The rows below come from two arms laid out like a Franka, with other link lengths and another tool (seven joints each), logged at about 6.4 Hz.
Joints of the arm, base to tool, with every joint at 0 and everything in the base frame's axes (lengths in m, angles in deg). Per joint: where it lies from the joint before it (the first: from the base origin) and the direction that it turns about. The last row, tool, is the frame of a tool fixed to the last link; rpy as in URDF.
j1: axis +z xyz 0 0 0.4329
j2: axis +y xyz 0 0 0
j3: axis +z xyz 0 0 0.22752
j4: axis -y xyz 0.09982 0 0
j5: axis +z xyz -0.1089 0 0.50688
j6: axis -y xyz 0 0 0
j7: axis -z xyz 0.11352 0 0
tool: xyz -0.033 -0.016 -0.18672 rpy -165 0 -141
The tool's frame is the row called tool.
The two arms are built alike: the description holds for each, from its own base.
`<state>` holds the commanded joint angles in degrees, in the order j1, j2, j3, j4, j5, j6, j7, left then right.
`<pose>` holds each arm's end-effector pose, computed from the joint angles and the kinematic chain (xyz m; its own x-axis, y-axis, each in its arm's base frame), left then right.
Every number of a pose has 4 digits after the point.
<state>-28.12 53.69 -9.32 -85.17 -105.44 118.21 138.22 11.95 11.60 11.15 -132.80 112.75 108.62 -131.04</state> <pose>0.5669 -0.5717 0.0456 -0.6863 0.1135 -0.7184 0.6796 -0.2517 -0.6890 0.5682 0.3877 0.1541 0.3659 -0.0487 -0.9294 -0.8657 0.3486 -0.3591</pose>
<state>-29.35 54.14 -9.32 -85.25 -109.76 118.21 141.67 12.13 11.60 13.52 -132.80 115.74 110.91 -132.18</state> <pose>0.5586 -0.5850 0.0430 -0.6761 0.0667 -0.7338 0.6995 -0.2551 -0.6676 0.5597 0.4083 0.1538 0.3651 -0.0566 -0.9293 -0.8589 0.3646 -0.3596</pose>
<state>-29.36 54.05 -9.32 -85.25 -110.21 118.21 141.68 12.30 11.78 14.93 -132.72 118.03 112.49 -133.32</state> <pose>0.5597 -0.5857 0.0448 -0.6779 0.0595 -0.7327 0.6995 -0.2541 -0.6679 0.5547 0.4202 0.1522 0.3658 -0.0646 -0.9285 -0.8511 0.3803 -0.3618</pose>
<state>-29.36 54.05 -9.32 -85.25 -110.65 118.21 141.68 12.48 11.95 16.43 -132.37 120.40 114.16 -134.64</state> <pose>0.5602 -0.5860 0.0453 -0.6808 0.0529 -0.7306 0.6987 -0.2526 -0.6694 0.5508 0.4337 0.1531 0.3714 -0.0722 -0.9257 -0.8411 0.3960 -0.3683</pose>
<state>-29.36 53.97 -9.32 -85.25 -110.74 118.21 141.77 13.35 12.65 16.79 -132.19 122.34 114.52 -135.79</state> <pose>0.5609 -0.5863 0.0465 -0.6793 0.0511 -0.7320 0.7003 -0.2528 -0.6676 0.5437 0.4443 0.1485 0.3692 -0.0683 -0.9269 -0.8381 0.4065 -0.3637</pose>
